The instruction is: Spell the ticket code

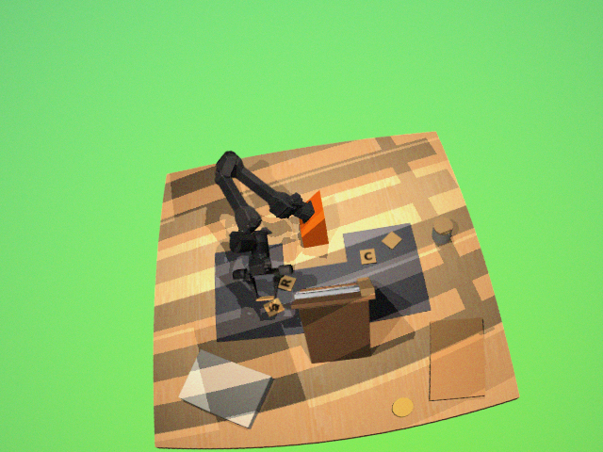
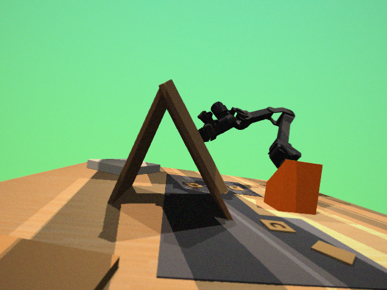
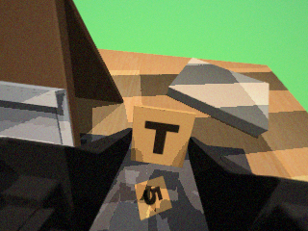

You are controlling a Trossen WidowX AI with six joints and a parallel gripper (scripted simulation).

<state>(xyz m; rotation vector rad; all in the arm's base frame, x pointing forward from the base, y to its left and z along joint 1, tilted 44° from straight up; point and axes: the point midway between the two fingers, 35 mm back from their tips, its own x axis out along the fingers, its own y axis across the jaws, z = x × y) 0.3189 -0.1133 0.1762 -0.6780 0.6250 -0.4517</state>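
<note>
The white ticket is 10 mm behind my gripper tip, 220 mm to the left of it and 80 mm below it. The rest, counted from my gripper tip: dark mat 140 mm behind, 180 mm to the left, 170 mm below; flat tan slab 360 mm ahead, 560 mm to the left, 160 mm below.
</note>
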